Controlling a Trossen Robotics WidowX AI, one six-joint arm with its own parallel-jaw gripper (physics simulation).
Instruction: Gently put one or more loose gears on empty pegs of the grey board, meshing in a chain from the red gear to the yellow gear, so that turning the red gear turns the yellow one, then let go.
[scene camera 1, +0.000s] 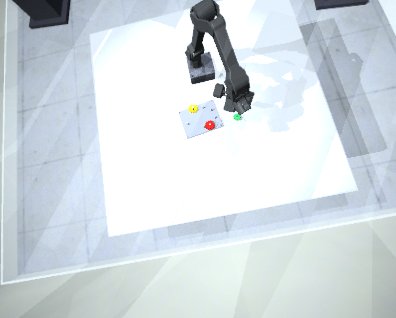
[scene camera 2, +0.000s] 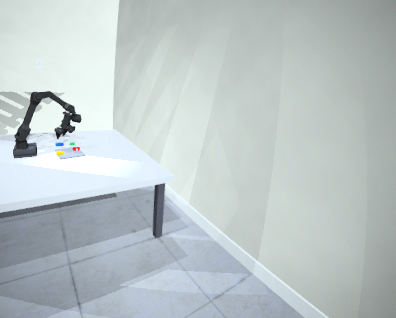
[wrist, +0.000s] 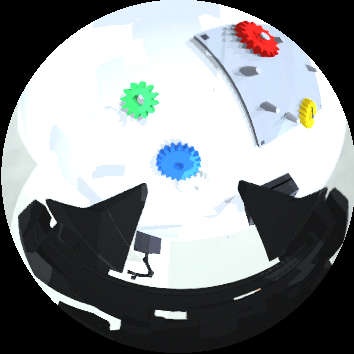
my gripper: open, holds nothing
a blue gear: on the table
a small green gear: on the table
